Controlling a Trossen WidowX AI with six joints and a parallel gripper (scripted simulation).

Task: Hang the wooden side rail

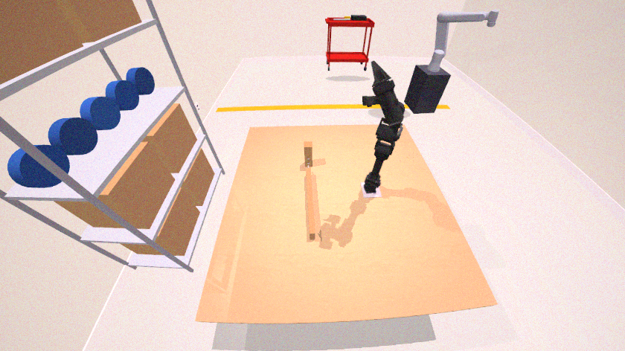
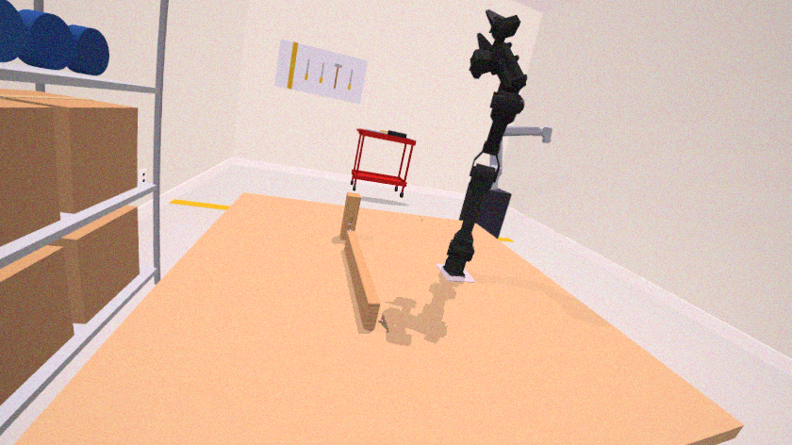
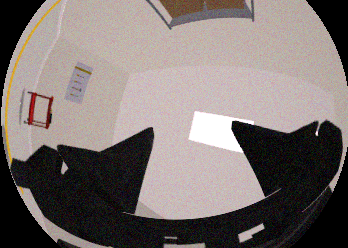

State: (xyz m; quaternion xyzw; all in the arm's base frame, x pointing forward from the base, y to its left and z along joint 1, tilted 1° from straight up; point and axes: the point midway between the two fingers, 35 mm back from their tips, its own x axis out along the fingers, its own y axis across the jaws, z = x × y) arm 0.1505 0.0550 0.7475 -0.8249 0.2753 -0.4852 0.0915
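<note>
Now: the wooden headboard post 700 mm below my gripper tip, 300 mm to the right of it and 190 mm ahead of it.
</note>
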